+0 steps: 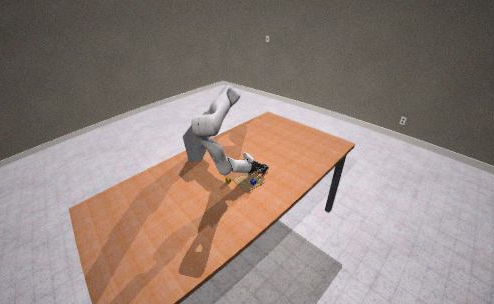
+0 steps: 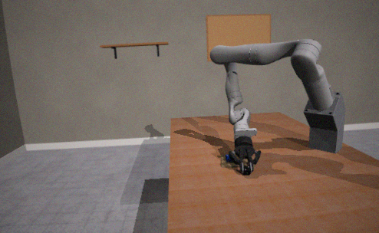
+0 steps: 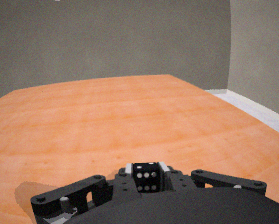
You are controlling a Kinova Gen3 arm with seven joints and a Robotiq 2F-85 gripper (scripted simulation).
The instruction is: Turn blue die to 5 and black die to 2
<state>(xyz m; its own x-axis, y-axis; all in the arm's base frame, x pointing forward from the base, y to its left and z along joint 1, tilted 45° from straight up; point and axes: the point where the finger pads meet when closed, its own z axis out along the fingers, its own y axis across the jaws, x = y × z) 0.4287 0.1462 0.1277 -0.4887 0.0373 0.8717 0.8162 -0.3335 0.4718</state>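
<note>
Now: the black die 10 mm to the left of my hand and 10 mm below it. From my hand the other things lie so: blue die: 50 mm ahead, 130 mm to the right, 10 mm below; yellow die: 60 mm behind, 230 mm to the right, 10 mm below; tan mat: 20 mm ahead, 140 mm to the right, 20 mm below.
</note>
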